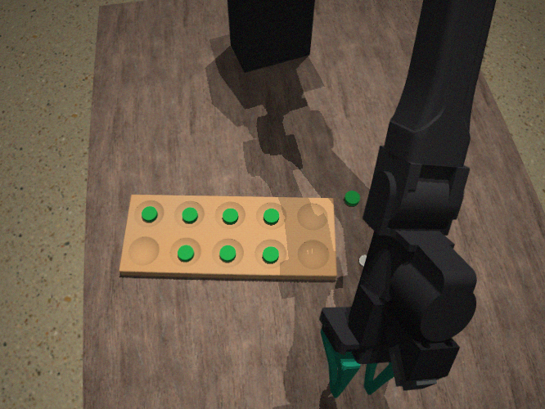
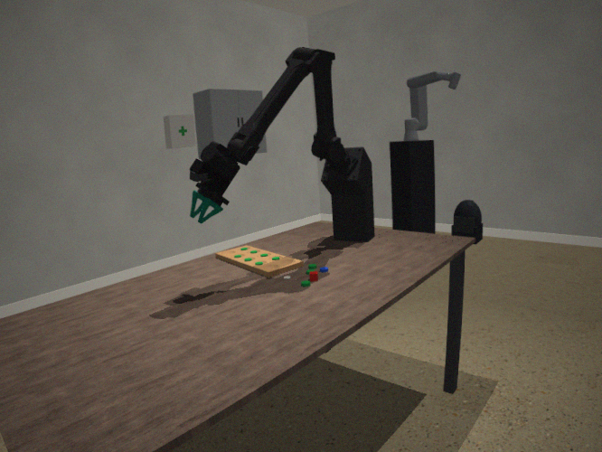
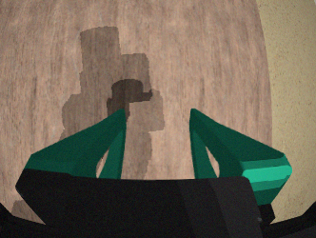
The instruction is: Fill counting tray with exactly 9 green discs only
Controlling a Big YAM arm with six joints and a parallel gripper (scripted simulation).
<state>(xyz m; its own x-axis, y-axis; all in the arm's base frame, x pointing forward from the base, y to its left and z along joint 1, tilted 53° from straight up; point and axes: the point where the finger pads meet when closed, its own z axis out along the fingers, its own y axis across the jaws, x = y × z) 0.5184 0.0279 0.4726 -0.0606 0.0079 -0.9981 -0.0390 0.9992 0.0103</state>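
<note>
My hand is 34 cm past the red cube, 23 cm above it and 7 cm to the right of it. Also, from my hand: white disc 27 cm behind, 24 cm below; then counting tray 25 cm to the right, 24 cm behind, 23 cm below; then blue disc 40 cm behind, 24 cm below, 1 cm to the left.
</note>
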